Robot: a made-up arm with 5 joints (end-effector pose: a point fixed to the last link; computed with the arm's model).
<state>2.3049 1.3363 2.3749 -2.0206 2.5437</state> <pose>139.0 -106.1 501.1 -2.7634 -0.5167 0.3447</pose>
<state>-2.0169 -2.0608 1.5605 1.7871 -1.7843</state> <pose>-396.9 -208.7 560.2 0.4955 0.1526 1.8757</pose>
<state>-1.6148 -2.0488 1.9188 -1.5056 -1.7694</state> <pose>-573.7 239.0 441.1 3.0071 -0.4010 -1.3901</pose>
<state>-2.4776 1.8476 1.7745 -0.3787 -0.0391</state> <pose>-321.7 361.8 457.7 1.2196 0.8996 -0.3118</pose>
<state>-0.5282 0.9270 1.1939 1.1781 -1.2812</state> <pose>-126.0 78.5 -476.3 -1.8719 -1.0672 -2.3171</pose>
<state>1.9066 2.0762 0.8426 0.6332 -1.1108</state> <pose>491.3 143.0 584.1 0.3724 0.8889 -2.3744</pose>
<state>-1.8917 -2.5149 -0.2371 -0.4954 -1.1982</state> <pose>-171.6 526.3 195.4 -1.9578 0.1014 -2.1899</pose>
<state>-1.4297 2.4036 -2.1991 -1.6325 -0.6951</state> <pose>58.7 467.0 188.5 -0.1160 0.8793 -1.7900</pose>
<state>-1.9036 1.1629 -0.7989 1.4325 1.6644</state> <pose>-345.5 104.0 153.7 3.1335 -0.3824 -2.1761</pose>
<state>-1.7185 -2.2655 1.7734 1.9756 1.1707</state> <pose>-195.2 144.4 287.6 -0.3549 -0.1189 -0.9524</pose>
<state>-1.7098 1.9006 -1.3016 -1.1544 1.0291</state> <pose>-274.5 87.7 -54.0 0.2573 -0.0015 1.8663</pose>
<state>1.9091 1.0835 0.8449 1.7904 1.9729</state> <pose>135.9 222.0 402.8 0.1912 -0.3151 0.5024</pose>
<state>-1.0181 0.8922 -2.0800 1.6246 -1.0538</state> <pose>226.0 121.2 119.7 -2.8278 0.8570 2.5353</pose>
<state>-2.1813 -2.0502 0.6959 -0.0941 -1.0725</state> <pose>-318.1 327.7 643.1 -2.8222 0.6643 -1.7427</pose>
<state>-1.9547 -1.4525 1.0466 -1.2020 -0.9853</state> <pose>-356.5 158.5 658.5 2.9422 0.4268 -1.6488</pose>
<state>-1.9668 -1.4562 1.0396 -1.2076 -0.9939</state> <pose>-348.0 164.0 662.3 2.9223 0.4133 -1.6675</pose>
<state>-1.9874 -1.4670 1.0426 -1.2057 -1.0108</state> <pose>-336.8 169.6 669.7 2.8952 0.4001 -1.6870</pose>
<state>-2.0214 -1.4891 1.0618 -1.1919 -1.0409</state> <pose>-321.2 175.1 682.5 2.8560 0.3876 -1.7079</pose>
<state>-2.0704 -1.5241 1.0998 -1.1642 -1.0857</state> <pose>-299.9 180.2 701.4 2.8019 0.3764 -1.7298</pose>
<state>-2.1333 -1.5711 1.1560 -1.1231 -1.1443</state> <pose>-271.3 184.2 725.8 2.7305 0.3668 -1.7534</pose>
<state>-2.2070 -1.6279 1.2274 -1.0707 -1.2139</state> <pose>-234.3 186.5 754.0 2.6406 0.3585 -1.7798</pose>
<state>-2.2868 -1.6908 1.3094 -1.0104 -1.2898</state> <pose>-188.8 186.7 782.9 2.5335 0.3499 -1.8093</pose>
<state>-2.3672 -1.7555 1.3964 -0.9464 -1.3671</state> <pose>-136.0 185.2 809.3 2.4137 0.3389 -1.8413</pose>
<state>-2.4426 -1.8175 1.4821 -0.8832 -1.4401</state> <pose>-79.6 182.6 830.0 2.2901 0.3240 -1.8733</pose>
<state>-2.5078 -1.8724 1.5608 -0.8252 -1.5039</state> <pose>-25.0 179.4 843.6 2.1732 0.3064 -1.9019</pose>
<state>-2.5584 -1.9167 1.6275 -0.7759 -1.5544</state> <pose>21.7 176.0 850.7 2.0741 0.2902 -1.9246</pose>
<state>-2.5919 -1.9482 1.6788 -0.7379 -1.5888</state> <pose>55.7 172.1 853.7 2.0005 0.2804 -1.9404</pose>
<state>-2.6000 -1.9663 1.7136 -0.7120 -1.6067</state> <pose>69.3 167.3 855.7 1.9634 0.2835 -1.9480</pose>
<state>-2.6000 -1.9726 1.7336 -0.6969 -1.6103</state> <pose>73.8 161.6 857.4 1.9459 0.2946 -1.9526</pose>
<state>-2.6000 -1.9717 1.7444 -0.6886 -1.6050</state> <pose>75.8 155.3 858.6 1.9361 0.3093 -1.9566</pose>
